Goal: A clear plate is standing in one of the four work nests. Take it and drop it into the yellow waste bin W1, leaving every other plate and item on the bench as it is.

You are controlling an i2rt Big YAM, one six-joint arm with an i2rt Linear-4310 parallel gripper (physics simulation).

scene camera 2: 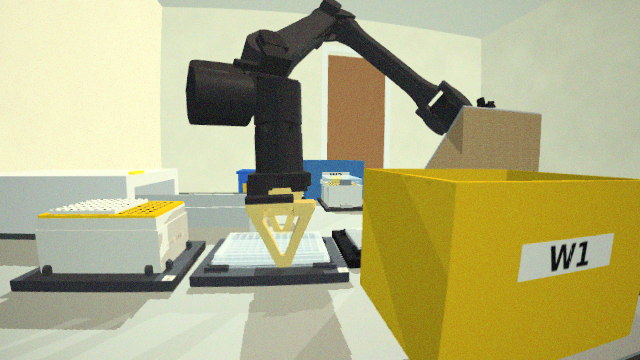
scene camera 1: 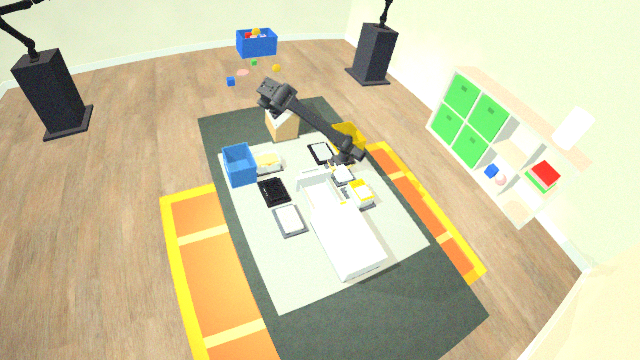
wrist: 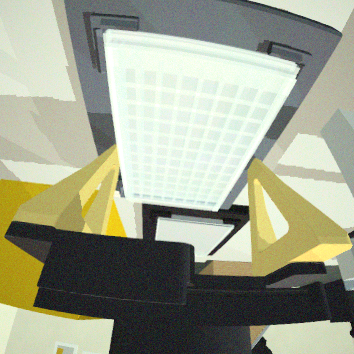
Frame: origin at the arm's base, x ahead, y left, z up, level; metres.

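Seen in the pictures: gripper, between the fingertips: (scene camera 2: 283, 250) (scene camera 1: 338, 170) (wrist: 186, 156); arm's base, origin of its link: (scene camera 2: 475, 149).
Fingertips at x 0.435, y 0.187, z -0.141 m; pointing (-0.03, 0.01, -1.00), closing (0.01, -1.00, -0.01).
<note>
Pixels of each thing's top centre, then the offset from my fingertips to it. "*": a spot on its surface instead.
- clear plate, centre of its top: (wrist: 182, 159) (scene camera 2: 273, 241) (scene camera 1: 341, 170) 0.004 m left, 0.012 m ahead, 0.013 m up
- dark grey nest, centre of its top: (wrist: 181, 149) (scene camera 2: 273, 248) (scene camera 1: 340, 171) 0.004 m left, 0.012 m ahead, 0.005 m up
- yellow waste bin W1, centre of its top: (scene camera 2: 492, 173) (wrist: 48, 309) (scene camera 1: 349, 132) 0.136 m left, 0.168 m back, 0.107 m up
- yellow-topped tip box, centre of its top: (scene camera 2: 118, 203) (scene camera 1: 361, 188) 0.012 m left, 0.190 m ahead, 0.064 m up
- black nest with a pale plate, a spot on its surface: (wrist: 195, 235) (scene camera 1: 323, 154) * 0.030 m right, 0.132 m back, 0.007 m up
- large white machine, centre of its top: (scene camera 2: 74, 169) (scene camera 1: 349, 232) 0.185 m right, 0.398 m ahead, 0.093 m up
- blue bin, centre of its top: (scene camera 2: 331, 160) (scene camera 1: 238, 156) 0.501 m right, 0.161 m back, 0.107 m up
A clear plate (scene camera 1: 343, 174) (scene camera 2: 227, 250) (wrist: 195, 115) with a grid of wells lies flat in a dark grey nest (scene camera 2: 270, 281) (wrist: 200, 15). My gripper (scene camera 1: 339, 168) (scene camera 2: 283, 259) (wrist: 186, 156) is open and points down over it. Its yellow fingers stand one on each side of the plate, and the nearer fingertip is low, at about the plate's height in the scene camera 2 view. Nothing is held. The yellow waste bin W1 (scene camera 1: 350, 131) (scene camera 2: 410, 250) (wrist: 20, 260) stands close beside the nest. The inside floor of the bin is hidden.
A yellow-topped tip box (scene camera 1: 361, 193) (scene camera 2: 105, 247) stands on the other side of the nest. A black nest with a pale plate (scene camera 1: 321, 152) (wrist: 195, 235) is behind. A large white machine (scene camera 1: 347, 240) (scene camera 2: 65, 200) and a blue bin (scene camera 1: 240, 167) stand farther off.
</note>
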